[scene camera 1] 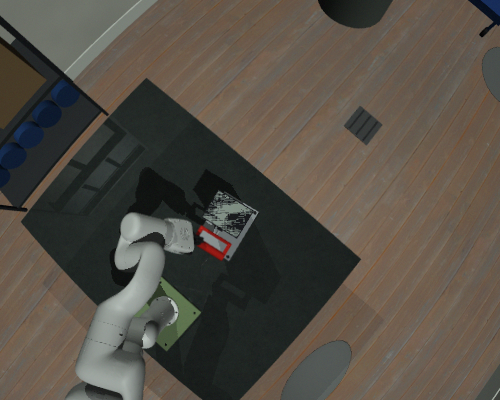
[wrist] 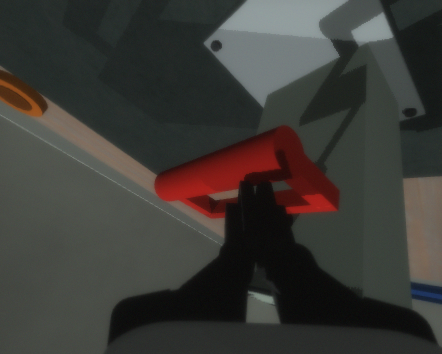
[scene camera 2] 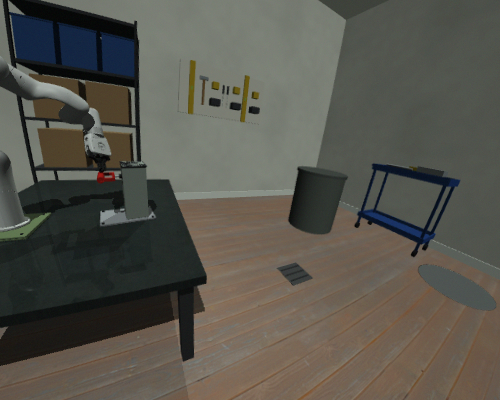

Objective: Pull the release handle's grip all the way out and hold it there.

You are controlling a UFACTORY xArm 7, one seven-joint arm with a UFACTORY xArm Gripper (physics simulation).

Labels:
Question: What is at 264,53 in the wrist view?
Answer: A light grey base plate.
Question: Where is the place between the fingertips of my gripper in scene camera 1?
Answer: At 200,240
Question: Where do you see a red release handle grip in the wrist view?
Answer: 276,155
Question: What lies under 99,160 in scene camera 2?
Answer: My gripper.

